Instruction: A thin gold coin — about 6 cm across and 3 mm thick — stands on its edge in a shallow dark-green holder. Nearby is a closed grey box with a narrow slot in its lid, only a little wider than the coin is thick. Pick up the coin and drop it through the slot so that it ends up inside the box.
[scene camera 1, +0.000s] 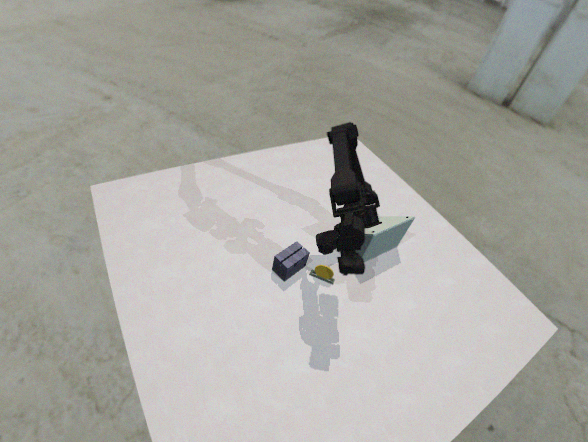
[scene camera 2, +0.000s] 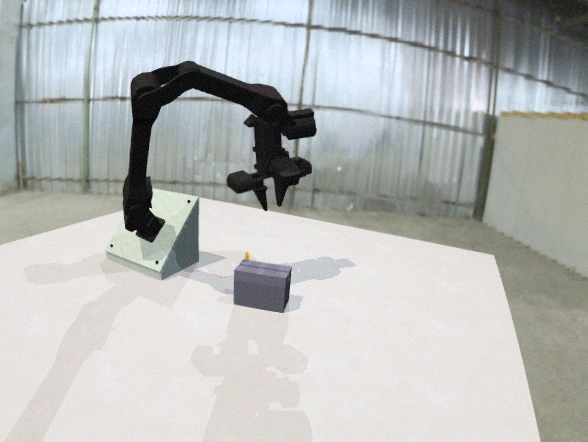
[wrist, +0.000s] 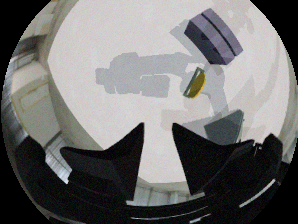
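Scene camera 1 shows the gripper (scene camera 1: 344, 270), and scene camera 2 shows the gripper (scene camera 2: 272, 208) too. In the wrist view, the gripper (wrist: 158, 126) is also visible.
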